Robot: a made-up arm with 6 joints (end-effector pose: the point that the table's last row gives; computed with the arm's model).
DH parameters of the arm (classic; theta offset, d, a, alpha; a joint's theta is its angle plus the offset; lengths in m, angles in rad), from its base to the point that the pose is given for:
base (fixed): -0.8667 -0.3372 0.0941 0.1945
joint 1: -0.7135 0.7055 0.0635 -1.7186
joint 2: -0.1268 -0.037 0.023 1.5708
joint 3: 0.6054 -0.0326 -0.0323 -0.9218
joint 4: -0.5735 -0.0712 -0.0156 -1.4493
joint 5: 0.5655 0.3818 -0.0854 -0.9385
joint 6: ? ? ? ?
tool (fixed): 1.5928 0.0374 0 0
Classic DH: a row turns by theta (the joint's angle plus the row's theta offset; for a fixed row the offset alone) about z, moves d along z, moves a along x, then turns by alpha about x.
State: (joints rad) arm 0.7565 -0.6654 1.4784 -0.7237 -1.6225 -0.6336
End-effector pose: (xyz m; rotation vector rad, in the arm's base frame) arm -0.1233 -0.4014 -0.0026 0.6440 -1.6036 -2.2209
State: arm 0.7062 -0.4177 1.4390 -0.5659 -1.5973 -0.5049
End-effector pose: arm -0.2191 -0.3655 0.0186 0.2579 -1.2978 -2.3675
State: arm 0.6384 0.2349 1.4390 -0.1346 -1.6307 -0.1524
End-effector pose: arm -0.3605 -0.3646 0.1262 -0.4145 -0.3899 -2.2051
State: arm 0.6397 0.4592 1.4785 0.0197 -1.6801 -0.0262
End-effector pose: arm -0.3630 -0.4026 0.1412 -0.5015 -0.1158 -1.9923
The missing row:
joint 6: -1.1368 -0.4941 -0.0118 -1.2732
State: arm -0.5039 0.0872 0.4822 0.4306 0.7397 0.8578
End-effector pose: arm 0.1184 -0.4087 0.3508 0.5466 -1.5047 -0.9499
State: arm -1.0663 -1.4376 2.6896 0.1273 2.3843 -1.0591
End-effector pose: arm -0.2881 -0.5176 0.0832 1.1138 -0.7479 -1.3313
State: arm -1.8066 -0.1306 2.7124 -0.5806 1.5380 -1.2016
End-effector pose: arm 0.1015 -0.4434 0.2886 -1.7222 1.9298 -0.4399
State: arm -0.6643 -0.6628 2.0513 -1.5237 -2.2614 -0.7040
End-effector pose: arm -0.0948 -0.2131 -0.0818 -0.5021 1.4433 1.8681
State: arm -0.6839 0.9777 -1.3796 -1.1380 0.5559 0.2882
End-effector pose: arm -0.2553 -0.3740 0.5265 -1.4739 -0.5742 -1.2100
